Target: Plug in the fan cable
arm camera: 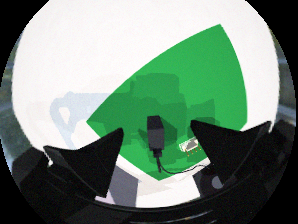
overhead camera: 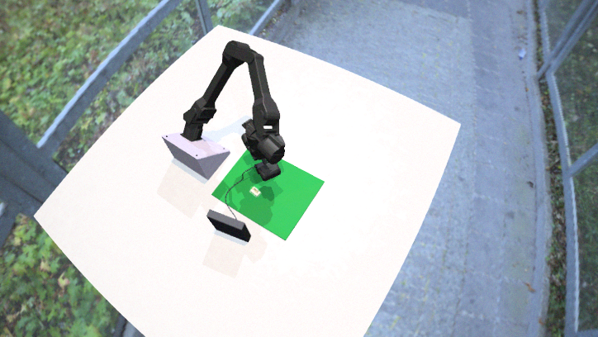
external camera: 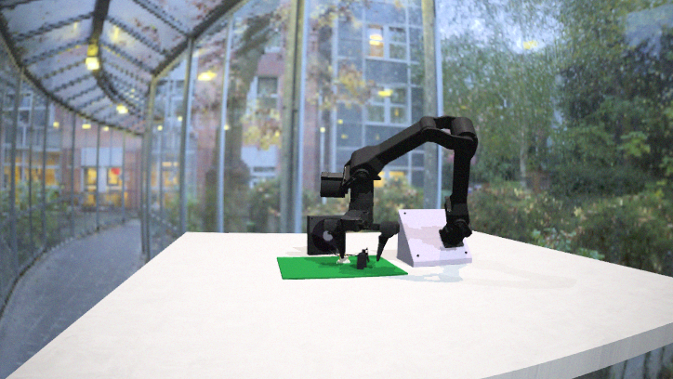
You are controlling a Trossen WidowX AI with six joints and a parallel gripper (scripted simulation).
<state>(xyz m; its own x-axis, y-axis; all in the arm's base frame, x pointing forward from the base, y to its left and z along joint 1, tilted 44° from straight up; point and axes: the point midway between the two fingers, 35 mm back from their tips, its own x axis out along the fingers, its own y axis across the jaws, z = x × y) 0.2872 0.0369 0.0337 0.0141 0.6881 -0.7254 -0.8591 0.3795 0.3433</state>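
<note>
Right now my gripper tip is 1 cm to the left of the black plug and 1 cm past it. The rest, counted from my gripper tip: black fan: 23 cm to the right, 4 cm ahead, 3 cm above; green board: 5 cm to the right, 5 cm ahead, 4 cm below.
</note>
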